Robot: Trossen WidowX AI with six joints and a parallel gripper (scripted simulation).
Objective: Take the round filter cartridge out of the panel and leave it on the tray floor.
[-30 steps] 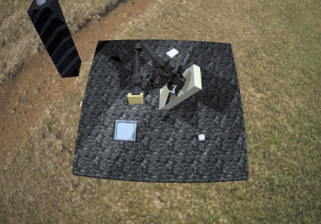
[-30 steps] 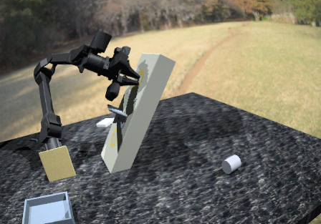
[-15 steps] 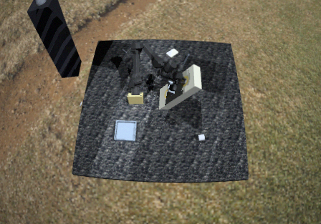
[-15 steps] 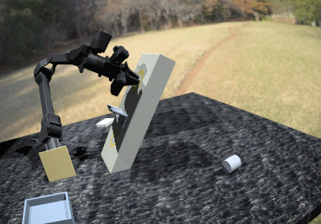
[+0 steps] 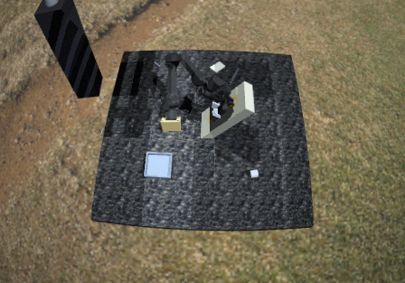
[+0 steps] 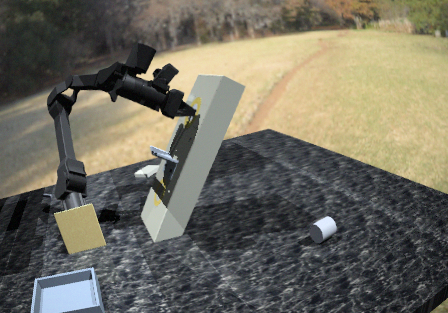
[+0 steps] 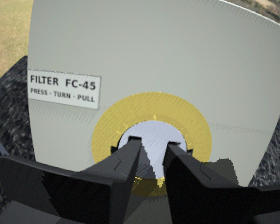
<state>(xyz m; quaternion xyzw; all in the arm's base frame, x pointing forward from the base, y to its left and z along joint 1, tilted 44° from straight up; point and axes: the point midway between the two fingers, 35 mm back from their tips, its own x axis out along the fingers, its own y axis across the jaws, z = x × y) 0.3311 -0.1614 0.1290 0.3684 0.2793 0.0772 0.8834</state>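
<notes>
Right now the cream service panel is 80 mm below my gripper tip and 40 mm behind it. From my gripper tip the other things lie so: round filter cartridge 10 mm below, 10 mm ahead; then light-blue tray 440 mm behind, 250 mm to the right, 240 mm below; then flat white block 480 mm to the left, 240 mm below, 50 mm behind.
</notes>
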